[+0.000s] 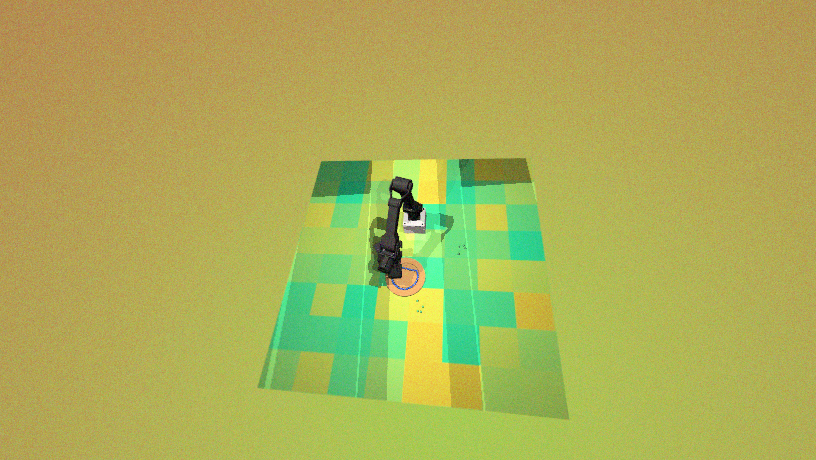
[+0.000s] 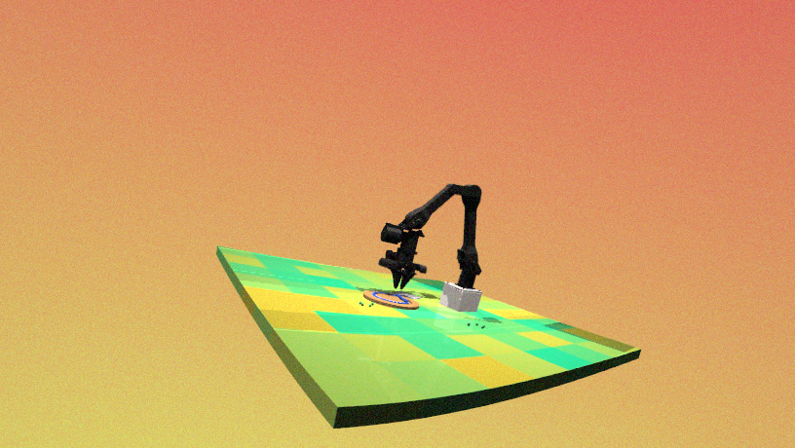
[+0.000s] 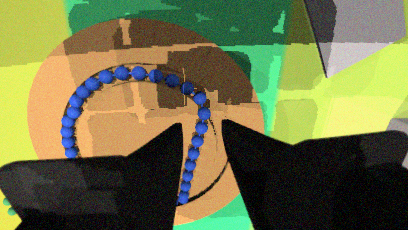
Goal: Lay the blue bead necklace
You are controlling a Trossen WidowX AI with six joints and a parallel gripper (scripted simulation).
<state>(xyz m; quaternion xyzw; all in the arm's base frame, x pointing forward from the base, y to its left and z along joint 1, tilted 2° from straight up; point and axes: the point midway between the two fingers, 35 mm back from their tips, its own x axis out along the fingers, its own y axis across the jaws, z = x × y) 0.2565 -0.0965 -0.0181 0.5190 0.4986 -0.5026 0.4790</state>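
Right now my gripper tip is 50 mm short of the round bead board, 30 mm to the right of it and 30 mm above it. Round my gripper tip: flat grey piece: 130 mm behind, 80 mm to the right, 40 mm below.
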